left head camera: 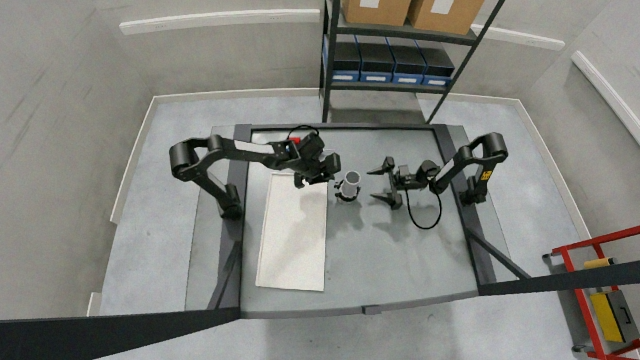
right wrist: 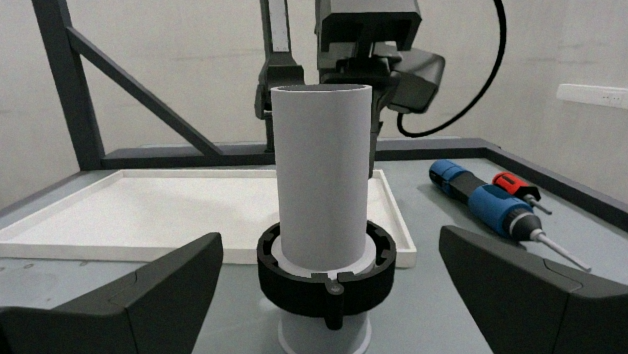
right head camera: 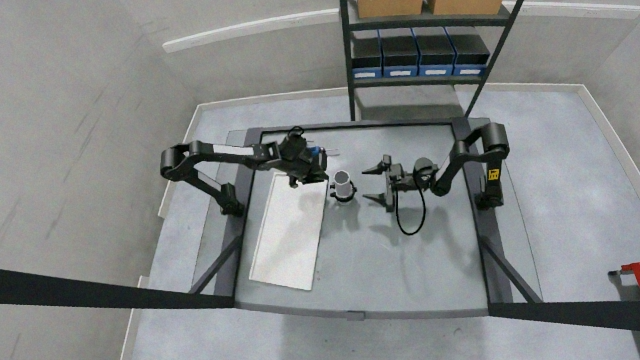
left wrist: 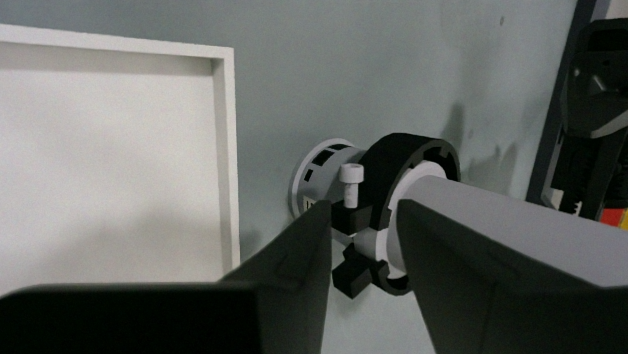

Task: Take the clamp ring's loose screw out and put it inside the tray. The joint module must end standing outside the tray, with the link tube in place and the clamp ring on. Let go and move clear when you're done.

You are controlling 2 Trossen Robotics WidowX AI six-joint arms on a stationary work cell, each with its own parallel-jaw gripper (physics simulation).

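Seen in the pictures: left gripper, fingertip midpoint: (left head camera: 331, 179) (right head camera: 326, 179) (left wrist: 363, 212); right gripper, fingertip midpoint: (left head camera: 368, 183) (right wrist: 331, 240) (right head camera: 362, 183); left arm's base at its link origin: (left head camera: 232, 211) (right head camera: 236, 209); right arm's base at its link origin: (left head camera: 466, 198) (right head camera: 484, 201).
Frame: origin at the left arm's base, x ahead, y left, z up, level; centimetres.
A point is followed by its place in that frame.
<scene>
The joint module (left wrist: 332, 172) {x 40.2, y 7.3, z 0.7 cm} (right wrist: 325, 335) {x 45.0, y 5.1, z 0.7 cm} stands upright outside the tray (left head camera: 292, 250) {x 21.7, y -14.2, z -1.5 cm} (right head camera: 282, 250) {x 20.3, y -15.0, z -1.5 cm} (left wrist: 229, 150) {x 35.0, y 9.6, z -0.3 cm} (right wrist: 175, 210) {x 23.1, y -12.0, z -1.5 cm}. The grey link tube (left head camera: 352, 186) {x 42.0, y 2.7, z 12.6 cm} (right head camera: 343, 186) {x 42.6, y 2.7, z 12.6 cm} (left wrist: 500, 220) {x 41.0, y 7.5, z 8.8 cm} (right wrist: 322, 175) {x 44.7, y 5.1, z 10.3 cm} rises from it. The black clamp ring (left wrist: 392, 152) {x 40.6, y 9.2, z 4.2 cm} (right wrist: 300, 295) {x 45.7, y 3.8, z 4.3 cm} sits around the joint, its two ears apart. The pale loose screw (left wrist: 351, 174) {x 37.9, y 8.9, z 4.2 cm} stands in the upper ear in the left wrist view. My left gripper (left wrist: 363, 212) {x 36.2, y 8.6, z 6.3 cm} is partly open and empty, its fingertips near the ears. My right gripper (left head camera: 370, 184) {x 48.5, y 5.1, z 9.1 cm} (right head camera: 364, 183) {x 48.5, y 5.1, z 9.1 cm} (right wrist: 331, 240) {x 48.5, y 5.1, z 9.1 cm} is wide open, clear of the tube.
A blue power screwdriver (right head camera: 316, 151) {x 31.1, y 23.8, z 1.8 cm} (right wrist: 495, 205) {x 30.8, y 23.4, z 1.4 cm} and a red screwdriver (left head camera: 295, 140) {x 23.6, y 30.1, z 0.7 cm} (right wrist: 512, 184) {x 23.6, y 30.0, z 0.6 cm} lie behind the tray, near the table's back edge. The left arm hangs over the tray's back end. A shelf rack (left head camera: 390, 88) stands behind the table.
</scene>
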